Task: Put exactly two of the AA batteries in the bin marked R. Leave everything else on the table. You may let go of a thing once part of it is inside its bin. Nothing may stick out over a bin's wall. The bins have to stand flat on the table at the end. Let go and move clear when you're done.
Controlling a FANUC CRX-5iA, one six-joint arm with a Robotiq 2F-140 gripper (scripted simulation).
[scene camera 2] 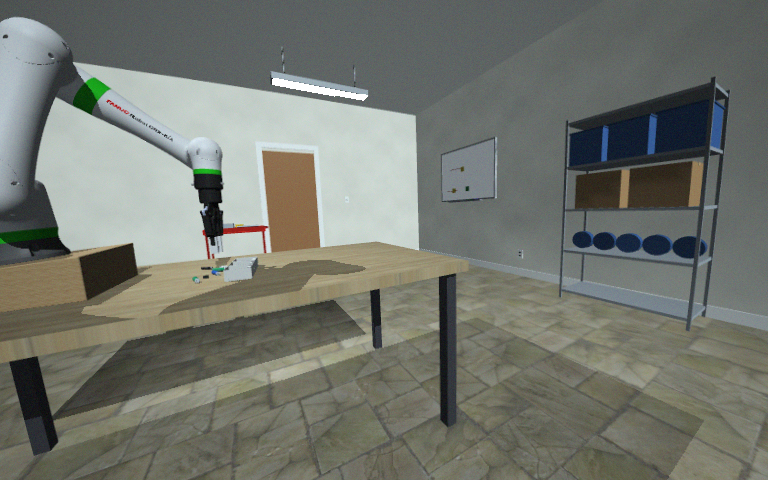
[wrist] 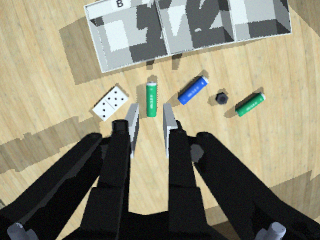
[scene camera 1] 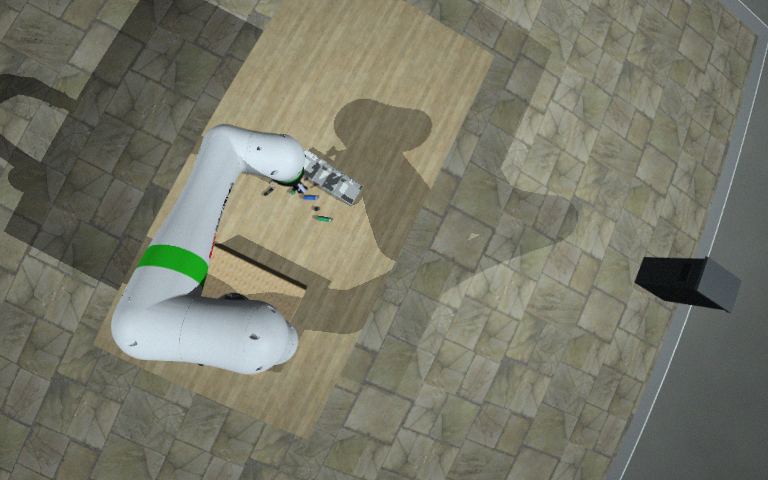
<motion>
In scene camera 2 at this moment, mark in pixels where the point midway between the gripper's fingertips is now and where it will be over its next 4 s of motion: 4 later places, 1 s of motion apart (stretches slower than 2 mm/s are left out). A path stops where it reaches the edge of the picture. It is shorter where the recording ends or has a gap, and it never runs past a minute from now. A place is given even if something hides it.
My gripper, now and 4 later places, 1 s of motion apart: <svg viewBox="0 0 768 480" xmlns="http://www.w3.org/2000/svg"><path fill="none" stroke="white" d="M217 252L219 266L218 262L222 256L239 257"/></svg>
</motion>
